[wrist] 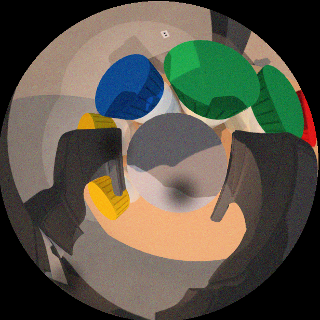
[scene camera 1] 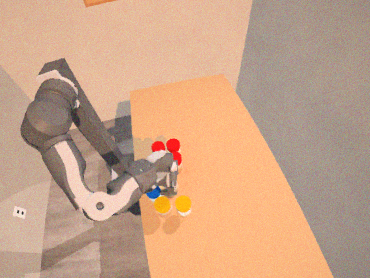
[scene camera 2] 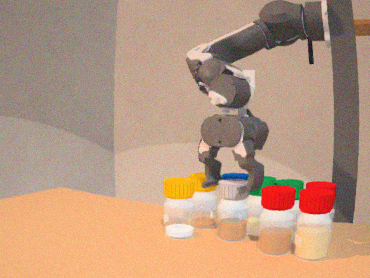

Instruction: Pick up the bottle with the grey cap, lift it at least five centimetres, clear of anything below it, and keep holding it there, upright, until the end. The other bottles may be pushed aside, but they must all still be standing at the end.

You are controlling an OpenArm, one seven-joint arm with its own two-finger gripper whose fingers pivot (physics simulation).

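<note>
The bottle with the grey cap (scene camera 2: 233,190) (wrist: 176,165) stands upright on the table among the other bottles, its body clear with brown contents. In scene camera 1 the arm largely hides it. My gripper (scene camera 2: 232,185) (wrist: 167,169) points down over it and is partly open. In the wrist view one finger is left of the cap and the other right of it, with a gap on each side. In scene camera 2 the fingertips are at about the cap's height.
A blue-capped bottle (scene camera 2: 235,176) (wrist: 131,87) and a green-capped one (scene camera 2: 264,185) (wrist: 212,77) stand close behind. Two yellow-capped bottles (scene camera 1: 183,203) (scene camera 1: 162,204) stand on one side, red-capped ones (scene camera 2: 278,197) (scene camera 2: 316,200) on the other. The shown bottles are upright on the table (scene camera 1: 225,175).
</note>
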